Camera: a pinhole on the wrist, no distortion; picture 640 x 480 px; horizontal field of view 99.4 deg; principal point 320.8 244.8 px. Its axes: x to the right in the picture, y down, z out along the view. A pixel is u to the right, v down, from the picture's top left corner.
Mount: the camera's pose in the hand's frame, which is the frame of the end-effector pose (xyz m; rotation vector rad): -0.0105 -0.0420 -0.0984 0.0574 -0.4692 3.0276
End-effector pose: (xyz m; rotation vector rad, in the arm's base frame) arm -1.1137 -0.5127 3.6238 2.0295 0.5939 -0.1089
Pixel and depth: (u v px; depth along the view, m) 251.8 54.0 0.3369
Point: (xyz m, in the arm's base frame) -0.9421 -0.7486 3.5017
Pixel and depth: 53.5 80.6 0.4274
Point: -0.6470 -0.6773 3.3317
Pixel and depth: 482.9 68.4 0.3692
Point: -1.1942 -0.9045 3.5850
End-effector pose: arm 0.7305 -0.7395 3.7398 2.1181 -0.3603 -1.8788
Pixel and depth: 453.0 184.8 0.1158
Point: 0.7008 -0.6724 3.7759
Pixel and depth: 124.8 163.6 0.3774
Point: 0.4842 -0.7929 3.4255
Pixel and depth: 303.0 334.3 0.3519
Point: 0.5318 -0.5115 3.6095
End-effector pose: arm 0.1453 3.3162 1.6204 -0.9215 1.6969 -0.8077
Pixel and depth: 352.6 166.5 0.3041
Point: 0.3715 3.3006 1.6151
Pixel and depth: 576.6 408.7 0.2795
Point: 0.3818 3.4175 1.9384
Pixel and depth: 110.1 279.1 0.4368
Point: 0.3984 2.8791 1.6059
